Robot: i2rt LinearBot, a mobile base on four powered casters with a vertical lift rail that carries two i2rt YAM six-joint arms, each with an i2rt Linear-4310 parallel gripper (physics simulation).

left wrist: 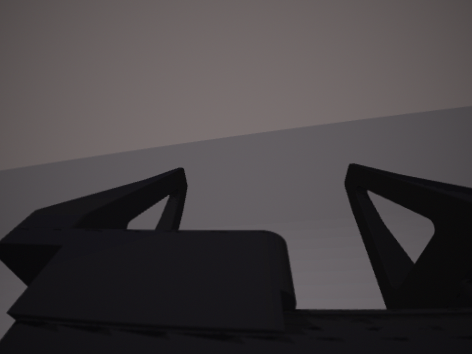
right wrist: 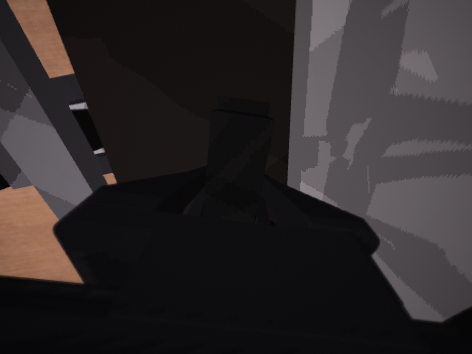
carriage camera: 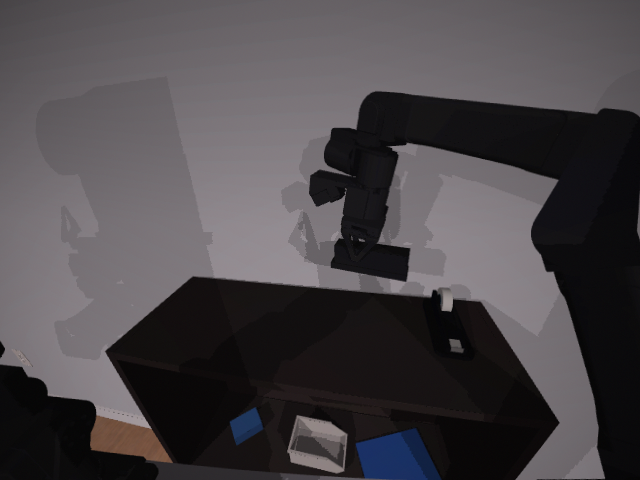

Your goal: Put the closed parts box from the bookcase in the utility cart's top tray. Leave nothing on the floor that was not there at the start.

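Frame: origin at the left arm's base, x left, y back, z up, level; metres.
Where they show: left gripper, between the fingertips: (left wrist: 264, 175); right gripper, between the fingertips: (right wrist: 233, 176) (carriage camera: 356, 256).
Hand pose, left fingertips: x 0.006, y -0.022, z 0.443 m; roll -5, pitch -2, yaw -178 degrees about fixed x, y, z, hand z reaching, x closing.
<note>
Each offset is from my left fingertips to the top centre of the thing. "*": to the spot under its first point.
My right gripper (carriage camera: 355, 254) (right wrist: 233, 176) is shut on a dark oblong box {dy -0.285, dx -0.417, dz -0.220 m} (carriage camera: 382, 260) (right wrist: 240, 145), which looks like the closed parts box. It holds the box in the air above the dark bookcase {* dy -0.248, dx -0.299, dz -0.406 m} (carriage camera: 310, 330) (right wrist: 165, 80); in the carriage view the box shows against the wall beyond the back edge of the top. In the right wrist view the box sticks out past the fingers. My left gripper (left wrist: 264, 175) is open and empty, facing wall and ceiling. I cannot make out the utility cart in these views.
A black tape dispenser {dy -0.264, dx -0.587, dz -0.336 m} (carriage camera: 448, 330) with a white roll stands at the right of the bookcase top. Inside the bookcase are a small blue box {dy -0.296, dx -0.060, dz -0.878 m} (carriage camera: 246, 426), an open whitish bin {* dy -0.257, dx -0.300, dz -0.906 m} (carriage camera: 317, 445) and a larger blue object {dy -0.224, dx -0.540, dz -0.910 m} (carriage camera: 395, 454). The wall (carriage camera: 248, 155) rises behind.
</note>
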